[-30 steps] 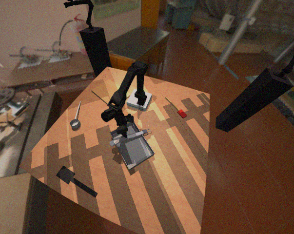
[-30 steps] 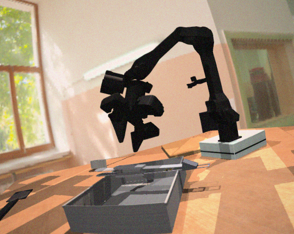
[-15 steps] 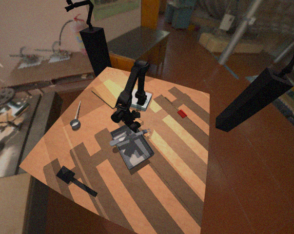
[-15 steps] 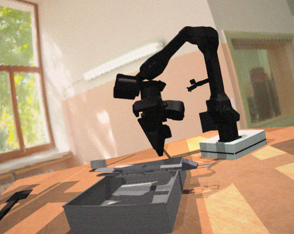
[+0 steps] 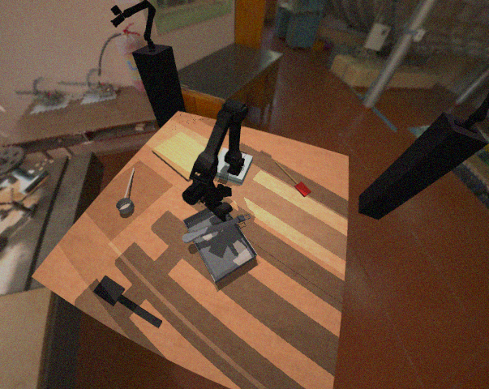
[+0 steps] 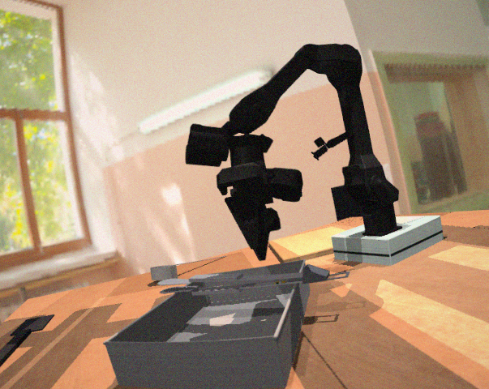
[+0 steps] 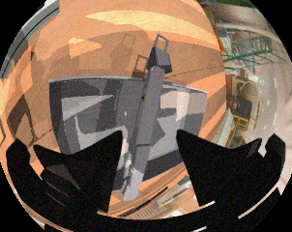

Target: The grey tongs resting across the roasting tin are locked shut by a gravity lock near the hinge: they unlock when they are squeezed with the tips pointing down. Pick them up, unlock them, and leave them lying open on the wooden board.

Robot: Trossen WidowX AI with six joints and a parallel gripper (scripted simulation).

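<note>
My gripper tip is 70 mm short of the grey roasting tin, 70 mm above it and 10 mm to the right of it. Round my gripper tip: black spatula (450 mm ahead, 230 mm to the right, 100 mm below); then wooden board (430 mm to the right, 340 mm behind, 90 mm below).
</note>
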